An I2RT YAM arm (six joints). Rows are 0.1 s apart.
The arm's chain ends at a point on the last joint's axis. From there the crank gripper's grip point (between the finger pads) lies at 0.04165 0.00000 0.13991 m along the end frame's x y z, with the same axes.
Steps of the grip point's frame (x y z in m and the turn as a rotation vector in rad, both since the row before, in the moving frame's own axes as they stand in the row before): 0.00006, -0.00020, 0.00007, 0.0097, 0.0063, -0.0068; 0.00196, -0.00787, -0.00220, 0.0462, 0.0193, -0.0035; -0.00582, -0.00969, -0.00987, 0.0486, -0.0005, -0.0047; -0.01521, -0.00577, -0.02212, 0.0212, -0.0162, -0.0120; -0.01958, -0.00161, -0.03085, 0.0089, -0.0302, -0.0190; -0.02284, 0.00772, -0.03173, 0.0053, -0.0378, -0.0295
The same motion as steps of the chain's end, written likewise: -0.00082, 0.00144, 0.00034, 0.0097, 0.0063, -0.0068; -0.00072, -0.00128, -0.00122, 0.0462, 0.0193, -0.0035; -0.00573, -0.00270, -0.00972, 0.0486, -0.0005, -0.0047; -0.01292, -0.00231, -0.02274, 0.0212, -0.0162, -0.0120; -0.01532, 0.00039, -0.03203, 0.0089, -0.0302, -0.0190; -0.01749, 0.00962, -0.03320, 0.0053, -0.0378, -0.0295
